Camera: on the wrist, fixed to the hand. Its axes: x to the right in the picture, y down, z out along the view.
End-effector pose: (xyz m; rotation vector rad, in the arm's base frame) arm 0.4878 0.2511 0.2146 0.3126 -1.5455 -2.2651
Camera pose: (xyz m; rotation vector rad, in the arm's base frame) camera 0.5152 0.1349 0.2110 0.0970 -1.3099 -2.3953
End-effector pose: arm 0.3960 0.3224 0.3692 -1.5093 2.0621 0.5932
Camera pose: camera 0.3361 0.2475 0.4404 -1.5055 2.0404 0.9235
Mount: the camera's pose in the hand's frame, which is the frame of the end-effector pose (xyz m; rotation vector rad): 0.0249 0.0393 -0.1100 -0.2200 -0.0895 0.0686
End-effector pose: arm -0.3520 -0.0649 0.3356 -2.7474 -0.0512 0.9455
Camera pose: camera -0.2668 -0.1234 0.3955 -2.9208 -0.0814 1.1443
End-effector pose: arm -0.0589 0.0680 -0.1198 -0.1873 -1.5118 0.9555
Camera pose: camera 0.0172 0.1578 -0.1399 -0.3602 -1.7022 0.8597
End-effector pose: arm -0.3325 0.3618 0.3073 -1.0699 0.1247 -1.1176
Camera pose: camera -0.3567 0.2739 0.2301 -1.3003 0.2156 -1.0086
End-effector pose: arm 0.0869 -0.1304 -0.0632 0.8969 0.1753 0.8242
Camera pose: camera 0.0314 -0.0307 -0.0985 0.7337 -0.0246 0.8473
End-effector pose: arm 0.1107 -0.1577 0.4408 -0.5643 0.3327 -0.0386
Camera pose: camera 0.0969 -0.1846 0.3253 -0.7697 0.2704 0.0903
